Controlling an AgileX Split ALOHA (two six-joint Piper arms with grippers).
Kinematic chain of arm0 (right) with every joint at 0, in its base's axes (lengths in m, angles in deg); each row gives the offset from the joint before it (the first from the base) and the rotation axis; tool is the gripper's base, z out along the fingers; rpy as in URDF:
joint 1: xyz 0 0 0.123 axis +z
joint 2: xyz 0 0 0 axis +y
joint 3: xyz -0.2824 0 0.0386 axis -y
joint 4: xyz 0.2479 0 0.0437 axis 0.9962 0 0.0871
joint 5: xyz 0 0 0 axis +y
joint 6: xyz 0.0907 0 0.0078 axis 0.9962 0 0.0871
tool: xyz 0 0 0 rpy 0 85 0
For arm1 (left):
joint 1: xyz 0 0 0.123 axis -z
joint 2: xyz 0 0 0 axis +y
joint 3: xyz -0.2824 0 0.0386 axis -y
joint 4: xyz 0.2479 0 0.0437 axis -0.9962 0 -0.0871
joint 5: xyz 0 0 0 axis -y
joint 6: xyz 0.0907 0 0.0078 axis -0.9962 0 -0.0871
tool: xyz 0 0 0 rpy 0 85 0
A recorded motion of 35 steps. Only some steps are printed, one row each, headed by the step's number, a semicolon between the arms.
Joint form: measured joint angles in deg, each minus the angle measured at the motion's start. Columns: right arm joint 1, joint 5, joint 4, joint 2, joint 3, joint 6; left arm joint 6, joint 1, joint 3, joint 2, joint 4, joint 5.
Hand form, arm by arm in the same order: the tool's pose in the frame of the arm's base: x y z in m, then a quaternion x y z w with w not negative. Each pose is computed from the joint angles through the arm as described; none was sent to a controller.
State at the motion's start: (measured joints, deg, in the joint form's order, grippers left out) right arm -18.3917 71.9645 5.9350 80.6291 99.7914 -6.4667; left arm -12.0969 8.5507 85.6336 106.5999 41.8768 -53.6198
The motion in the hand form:
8: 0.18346 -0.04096 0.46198 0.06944 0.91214 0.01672 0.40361; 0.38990 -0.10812 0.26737 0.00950 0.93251 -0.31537 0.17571
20: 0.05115 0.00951 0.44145 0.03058 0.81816 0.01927 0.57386; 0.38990 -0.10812 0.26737 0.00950 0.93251 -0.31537 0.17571
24: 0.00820 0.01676 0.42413 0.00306 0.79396 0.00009 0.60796; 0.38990 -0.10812 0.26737 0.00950 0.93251 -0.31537 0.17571
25: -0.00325 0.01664 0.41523 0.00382 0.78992 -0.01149 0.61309; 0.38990 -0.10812 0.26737 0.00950 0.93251 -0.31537 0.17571
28: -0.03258 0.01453 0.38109 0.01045 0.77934 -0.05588 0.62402; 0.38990 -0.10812 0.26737 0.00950 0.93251 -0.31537 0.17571
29: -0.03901 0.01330 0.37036 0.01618 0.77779 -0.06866 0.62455; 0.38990 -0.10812 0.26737 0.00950 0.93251 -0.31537 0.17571
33: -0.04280 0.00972 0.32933 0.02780 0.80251 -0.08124 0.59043; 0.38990 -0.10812 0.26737 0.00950 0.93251 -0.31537 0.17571
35: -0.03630 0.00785 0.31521 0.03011 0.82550 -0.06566 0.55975; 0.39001 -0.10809 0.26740 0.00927 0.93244 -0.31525 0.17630
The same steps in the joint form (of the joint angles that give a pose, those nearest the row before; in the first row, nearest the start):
8: 0.00 -1.65 6.88 -17.35 -15.20 -2.41; 0.00 0.00 0.00 0.00 0.00 0.05
20: 2.49 -12.68 11.27 -49.37 -36.03 -3.92; 0.00 0.00 0.00 0.00 0.00 0.05
24: 6.30 -12.74 7.44 -59.53 -40.60 -3.38; 0.00 0.00 0.00 0.00 0.00 0.05
25: 6.83 -12.40 5.56 -62.72 -42.40 -2.77; 0.00 0.00 0.00 0.00 0.00 0.05
28: 7.34 -11.31 -0.14 -72.83 -48.92 -1.84; 0.00 0.00 0.00 0.00 0.00 0.05
29: 7.34 -10.82 -1.93 -75.59 -50.85 -1.31; 0.00 0.00 0.00 0.00 0.00 0.05
33: 7.58 -7.34 -4.88 -81.89 -58.27 -0.12; 0.00 0.00 0.00 0.00 0.00 0.05
35: 8.57 -5.44 -4.88 -81.90 -60.93 1.06; 0.00 0.00 0.00 0.00 0.00 0.12

